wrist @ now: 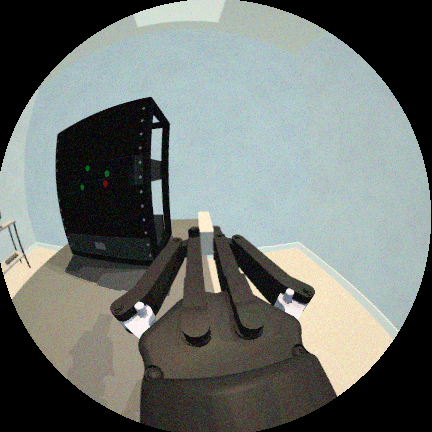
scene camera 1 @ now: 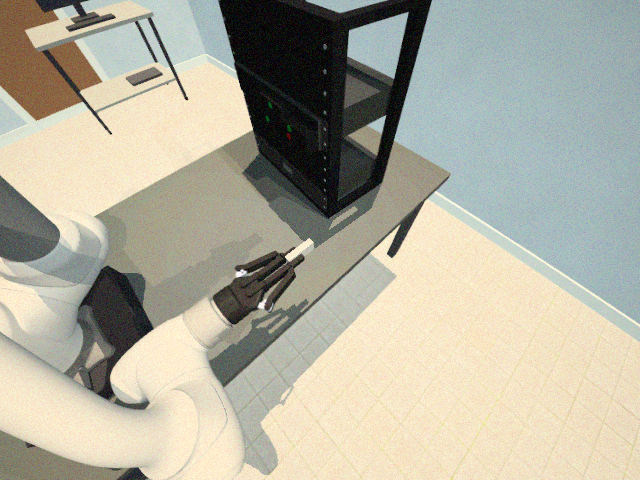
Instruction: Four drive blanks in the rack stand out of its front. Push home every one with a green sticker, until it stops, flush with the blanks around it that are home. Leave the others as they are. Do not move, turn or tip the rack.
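Observation:
The black rack (scene camera 1: pixel 334 103) (wrist: pixel 160 125) stands upright on the table. Three green stickers show low on its dark front: one upper left (scene camera 1: pixel 269 104) (wrist: pixel 87 168), one below it (scene camera 1: pixel 267 118) (wrist: pixel 82 187), and one to the right (scene camera 1: pixel 288 128) (wrist: pixel 107 173). A red sticker (scene camera 1: pixel 288 136) (wrist: pixel 105 184) sits just below the right green one. The blanks' edges are too dark to tell how far each stands out. My gripper (scene camera 1: pixel 292 255) (wrist: pixel 203 220) is shut, with a pale bar (scene camera 1: pixel 301 249) (wrist: pixel 205 222) projecting at its fingertips. It is apart from the rack, in front and to the right of the stickers.
The grey-brown table (scene camera 1: pixel 206 206) (wrist: pixel 55 280) carries the rack; its right edge runs below my gripper. The rack's right side is open, with a shelf (scene camera 1: pixel 364 111) inside. A blue wall (scene camera 1: pixel 516 129) (wrist: pixel 280 125) stands behind. A side desk (scene camera 1: pixel 93 25) is at the far left.

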